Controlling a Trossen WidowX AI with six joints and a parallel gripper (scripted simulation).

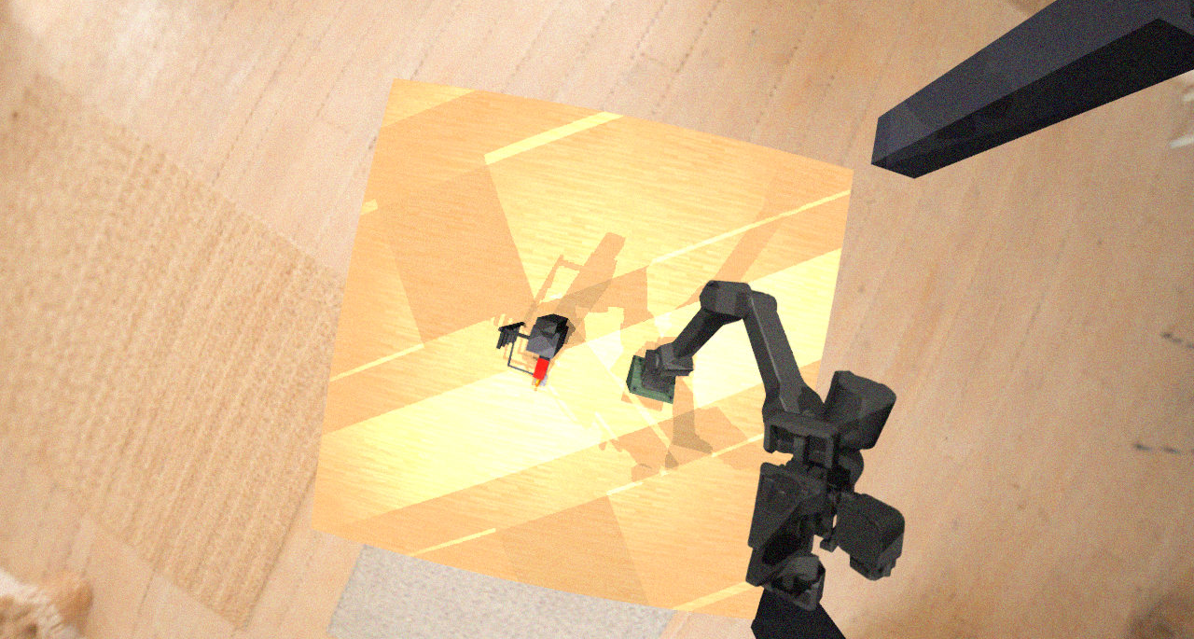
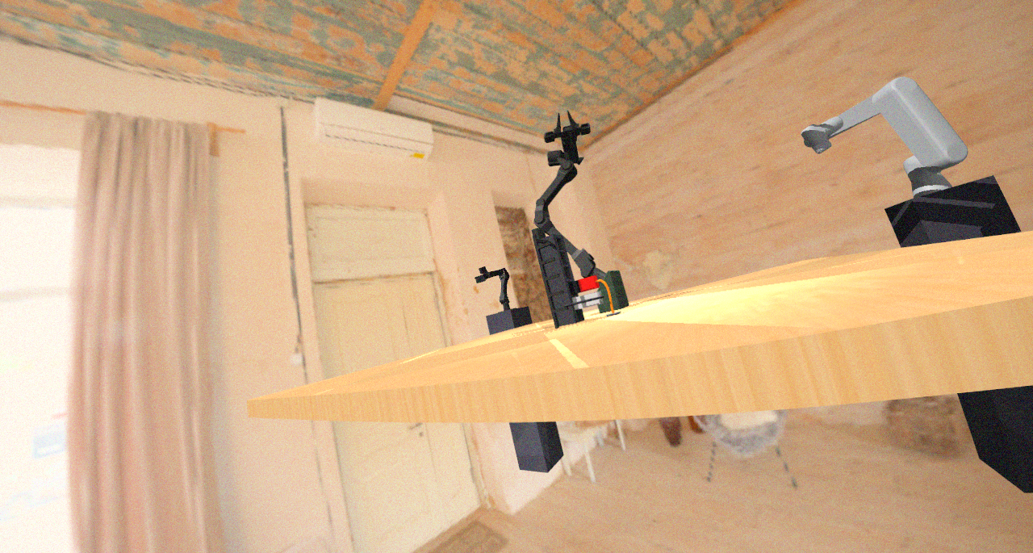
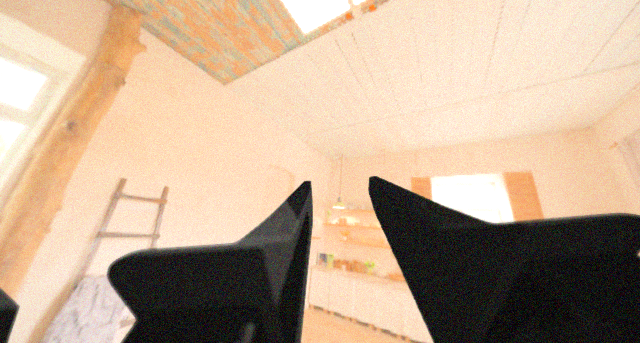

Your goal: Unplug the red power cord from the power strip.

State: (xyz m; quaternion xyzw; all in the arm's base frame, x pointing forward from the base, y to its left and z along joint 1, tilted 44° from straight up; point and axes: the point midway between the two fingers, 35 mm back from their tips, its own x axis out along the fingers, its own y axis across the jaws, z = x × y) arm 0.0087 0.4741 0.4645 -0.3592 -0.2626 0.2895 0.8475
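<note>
Right now the red plug is 680 mm below my gripper tip, 260 mm ahead of it and 10 mm to the right of it.
</note>
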